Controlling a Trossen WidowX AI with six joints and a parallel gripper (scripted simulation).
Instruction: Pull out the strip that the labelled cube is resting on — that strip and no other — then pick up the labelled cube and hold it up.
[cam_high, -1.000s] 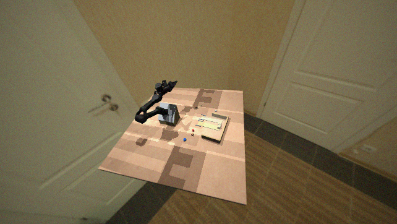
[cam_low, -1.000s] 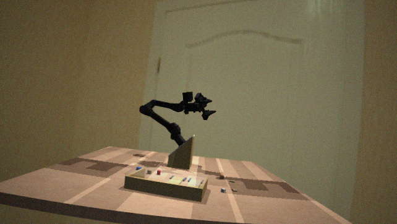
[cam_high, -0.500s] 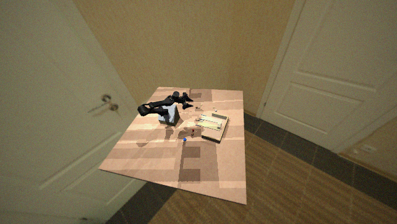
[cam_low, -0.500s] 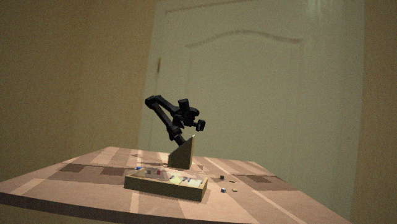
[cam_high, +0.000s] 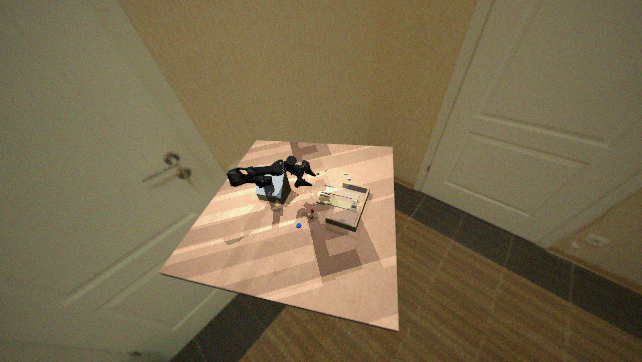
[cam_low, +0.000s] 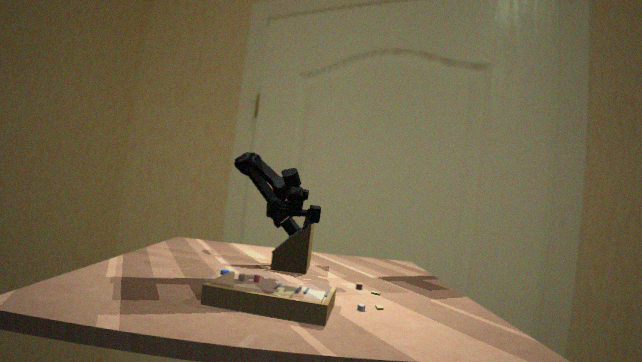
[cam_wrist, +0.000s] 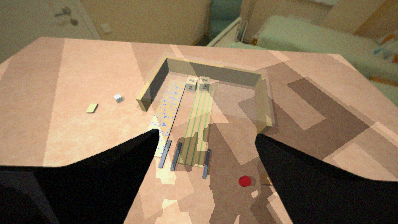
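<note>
The red cylinder is 190 mm below my gripper tip, 100 mm to the right of it and 10 mm behind it. The rest, counted from my gripper tip: blue block (220 mm to the right, 190 mm below, 70 mm behind).
</note>
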